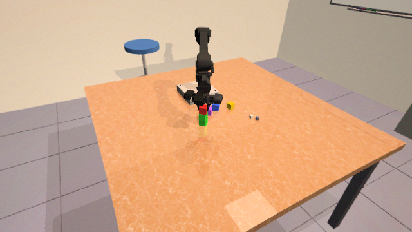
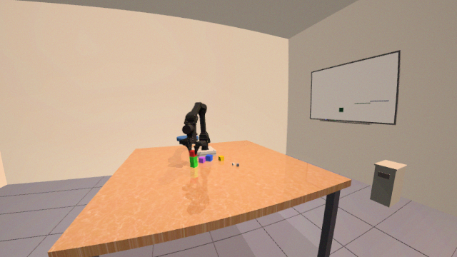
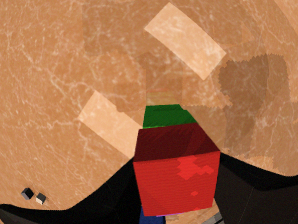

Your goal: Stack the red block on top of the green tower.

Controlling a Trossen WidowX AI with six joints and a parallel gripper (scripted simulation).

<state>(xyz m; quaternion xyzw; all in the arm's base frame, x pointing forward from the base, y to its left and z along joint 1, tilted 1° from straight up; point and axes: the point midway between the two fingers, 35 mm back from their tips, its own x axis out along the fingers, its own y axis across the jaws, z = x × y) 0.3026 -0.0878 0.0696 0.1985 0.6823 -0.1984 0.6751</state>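
The red block is 1 cm above my gripper tip. The rest, counted from my gripper tip: blue block (12 cm behind, 11 cm to the left, 7 cm below); then purple block (9 cm behind, 7 cm below, 6 cm to the left); then yellow block (21 cm to the left, 11 cm behind, 7 cm below).
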